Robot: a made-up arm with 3 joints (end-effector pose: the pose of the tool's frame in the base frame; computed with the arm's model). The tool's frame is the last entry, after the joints.
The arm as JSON. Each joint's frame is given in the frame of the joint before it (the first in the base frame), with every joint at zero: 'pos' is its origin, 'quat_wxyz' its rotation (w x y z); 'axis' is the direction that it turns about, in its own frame. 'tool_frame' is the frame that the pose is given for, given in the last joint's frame.
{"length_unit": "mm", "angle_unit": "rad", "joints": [
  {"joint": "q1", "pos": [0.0, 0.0, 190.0], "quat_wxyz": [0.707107, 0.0, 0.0, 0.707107], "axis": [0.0, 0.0, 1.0]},
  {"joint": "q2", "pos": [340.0, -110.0, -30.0], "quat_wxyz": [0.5, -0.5, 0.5, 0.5], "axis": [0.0, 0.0, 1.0]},
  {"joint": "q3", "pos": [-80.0, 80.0, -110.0], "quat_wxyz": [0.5, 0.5, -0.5, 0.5], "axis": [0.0, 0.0, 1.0]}
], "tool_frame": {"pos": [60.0, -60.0, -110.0], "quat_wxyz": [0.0, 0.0, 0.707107, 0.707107]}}
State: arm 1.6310 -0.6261 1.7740
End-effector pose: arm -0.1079 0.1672 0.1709 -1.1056 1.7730 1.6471
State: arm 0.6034 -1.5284 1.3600
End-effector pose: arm 0.0056 0.2540 -0.0245 0.9554 1.4963 1.4684
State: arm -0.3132 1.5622 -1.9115
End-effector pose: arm 0.3998 0.2719 0.3504 -1.1921 -1.2353 1.2221
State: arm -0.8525 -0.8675 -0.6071
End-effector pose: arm 0.3004 -0.0097 0.0128 0.5558 -0.9067 -1.0377
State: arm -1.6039 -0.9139 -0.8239
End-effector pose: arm 0.2203 -0.2307 0.0066 0.0567 -1.3393 -1.7692
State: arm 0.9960 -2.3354 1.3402
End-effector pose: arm -0.2398 0.3315 -0.0634 -1.6213 -1.7512 -2.0345
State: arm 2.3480 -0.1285 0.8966
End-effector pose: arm -0.1950 -0.0015 0.2243 -0.9888 0.5791 2.2063
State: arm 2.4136 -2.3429 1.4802
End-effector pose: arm -0.3660 -0.1779 -0.0698 0.0069 -1.7800 -1.1950
